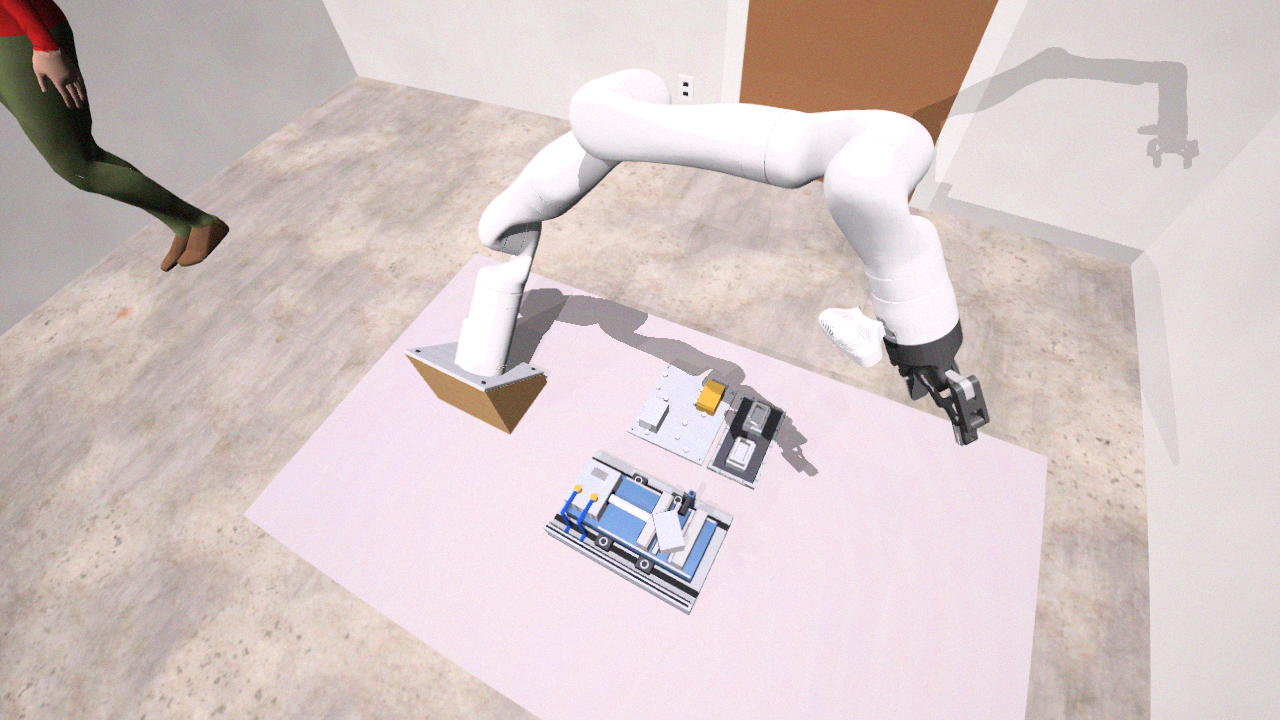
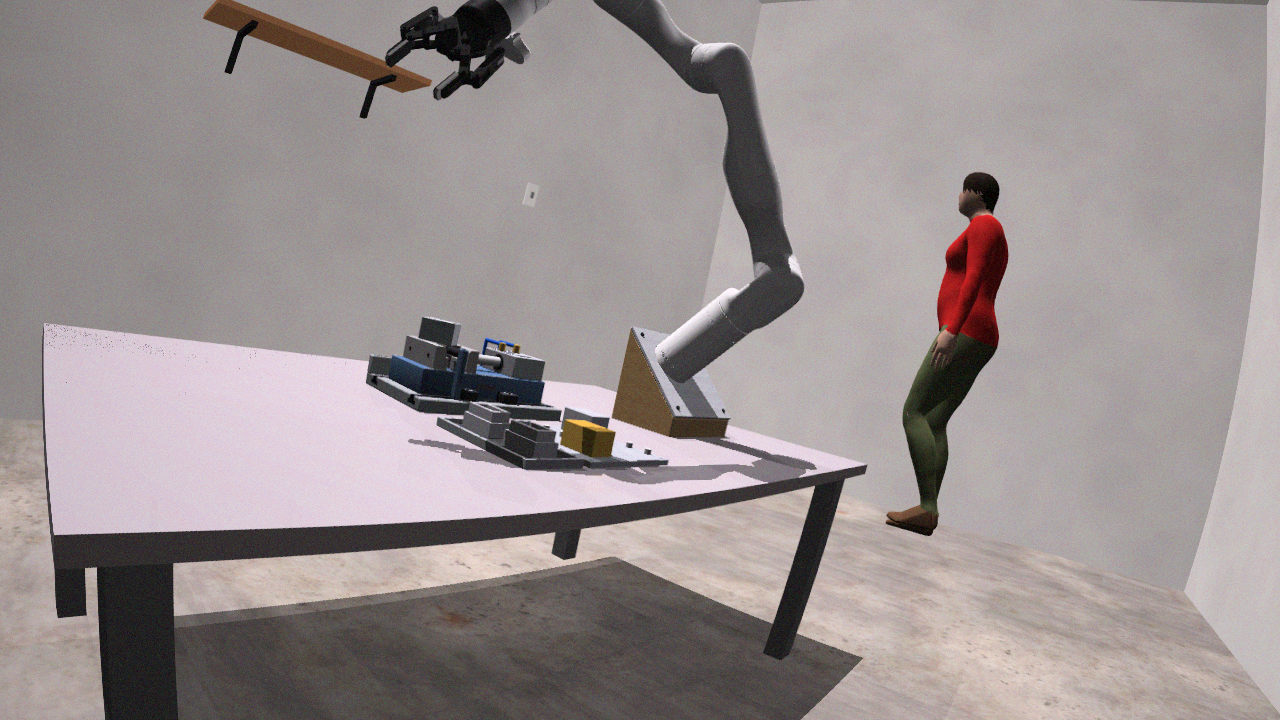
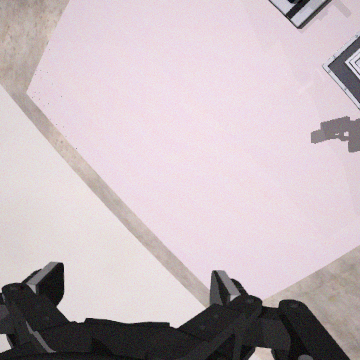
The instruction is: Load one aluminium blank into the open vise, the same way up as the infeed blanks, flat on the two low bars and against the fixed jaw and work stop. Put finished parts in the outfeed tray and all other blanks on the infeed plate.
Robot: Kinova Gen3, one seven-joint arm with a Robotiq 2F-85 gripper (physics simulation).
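Where they show: gripper, fingertip midpoint: (image 1: 941, 417) (image 2: 410, 78) (image 3: 136, 282); arm's base, link origin: (image 1: 482, 367) (image 2: 671, 363).
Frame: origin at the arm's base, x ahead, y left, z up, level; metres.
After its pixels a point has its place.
Note:
My gripper (image 1: 941, 419) {y -0.022, x 0.757, z 0.303 m} (image 2: 415, 77) {y -0.022, x 0.757, z 0.303 m} (image 3: 136, 282) {y -0.022, x 0.757, z 0.303 m} is open and empty, high above the table and away from the vise. The vise (image 1: 631, 501) {y -0.132, x 0.378, z -0.070 m} (image 2: 411, 377) {y -0.147, x 0.533, z -0.091 m} stands on its base. A plain grey blank (image 1: 668, 531) {y -0.179, x 0.467, z 0.002 m} (image 2: 439, 331) {y -0.160, x 0.480, z -0.015 m} sits skewed and high on the vise jaws, not down between them; the low bars under it are hidden. The infeed plate (image 1: 684, 398) {y 0.136, x 0.392, z -0.121 m} (image 2: 622, 456) {y 0.179, x 0.403, z -0.121 m} holds a grey blank (image 1: 653, 413) {y 0.061, x 0.349, z -0.086 m} (image 2: 586, 414) {y 0.081, x 0.369, z -0.086 m} and an orange-yellow block (image 1: 711, 395) {y 0.142, x 0.449, z -0.086 m} (image 2: 588, 437) {y 0.162, x 0.469, z -0.097 m}. The dark outfeed tray (image 1: 767, 438) {y 0.104, x 0.583, z -0.124 m} (image 3: 337, 75) {y 0.021, x 0.580, z -0.124 m} holds two stepped parts (image 1: 758, 414) {y 0.140, x 0.552, z -0.102 m} (image 1: 740, 453) {y 0.043, x 0.540, z -0.103 m} (image 2: 486, 419) {y 0.058, x 0.559, z -0.102 m} (image 2: 529, 438) {y 0.146, x 0.569, z -0.102 m}.
The infeed plate and outfeed tray lie side by side, next to the vise. A dark work stop post (image 1: 687, 501) {y -0.108, x 0.477, z -0.034 m} rises beside the jaws. Blue handles with orange knobs (image 1: 578, 488) {y -0.157, x 0.290, z -0.020 m} stand at the vise's other end. A wall shelf (image 2: 313, 44) shows behind the gripper. A person (image 2: 975, 277) stands beyond the table.

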